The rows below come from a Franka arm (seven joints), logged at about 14 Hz.
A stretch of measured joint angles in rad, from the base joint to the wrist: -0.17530 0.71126 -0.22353 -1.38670 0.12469 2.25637 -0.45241; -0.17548 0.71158 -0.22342 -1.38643 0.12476 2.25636 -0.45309; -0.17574 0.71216 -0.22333 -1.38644 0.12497 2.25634 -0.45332; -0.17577 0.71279 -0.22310 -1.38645 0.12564 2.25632 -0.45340; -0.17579 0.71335 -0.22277 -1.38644 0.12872 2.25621 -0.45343; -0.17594 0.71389 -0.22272 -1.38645 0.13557 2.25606 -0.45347; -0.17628 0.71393 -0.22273 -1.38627 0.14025 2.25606 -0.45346; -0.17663 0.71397 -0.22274 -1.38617 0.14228 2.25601 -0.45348; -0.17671 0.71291 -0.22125 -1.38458 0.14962 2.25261 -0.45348; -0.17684 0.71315 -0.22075 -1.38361 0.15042 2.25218 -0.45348; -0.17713 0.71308 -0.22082 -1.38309 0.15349 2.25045 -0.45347; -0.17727 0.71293 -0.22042 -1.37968 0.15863 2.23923 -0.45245; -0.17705 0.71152 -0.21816 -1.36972 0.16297 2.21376 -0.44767; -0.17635 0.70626 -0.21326 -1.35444 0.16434 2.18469 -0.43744; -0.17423 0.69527 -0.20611 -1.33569 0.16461 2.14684 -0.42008; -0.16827 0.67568 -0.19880 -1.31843 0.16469 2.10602 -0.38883; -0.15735 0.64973 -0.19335 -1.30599 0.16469 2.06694 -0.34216
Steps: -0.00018 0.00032 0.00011 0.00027 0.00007 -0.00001 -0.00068; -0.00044 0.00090 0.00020 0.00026 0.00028 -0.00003 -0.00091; -0.00047 0.00153 0.00043 0.00025 0.00095 -0.00005 -0.00099; -0.00049 0.00209 0.00076 0.00026 0.00403 -0.00016 -0.00102; -0.00064 0.00263 0.00081 0.00025 0.01088 -0.00031 -0.00106; -0.00098 0.00267 0.00080 0.00043 0.01556 -0.00031 -0.00105; -0.00133 0.00271 0.00079 0.00053 0.01759 -0.00036 -0.00107; -0.00141 0.00165 0.00228 0.00212 0.02493 -0.00376 -0.00107; -0.00154 0.00189 0.00278 0.00309 0.02573 -0.00419 -0.00107; -0.00183 0.00182 0.00271 0.00361 0.02880 -0.00592 -0.00106; -0.00197 0.00167 0.00311 0.00702 0.03394 -0.01714 -0.00004; -0.00175 0.00026 0.00537 0.01698 0.03828 -0.04261 0.00474; -0.00105 -0.00500 0.01027 0.03226 0.03965 -0.07168 0.01497; 0.00107 -0.01599 0.01742 0.05101 0.03992 -0.10953 0.03233; 0.00703 -0.03558 0.02473 0.06827 0.04000 -0.15035 0.06358; 0.01795 -0.06153 0.03018 0.08071 0.04000 -0.18943 0.11025
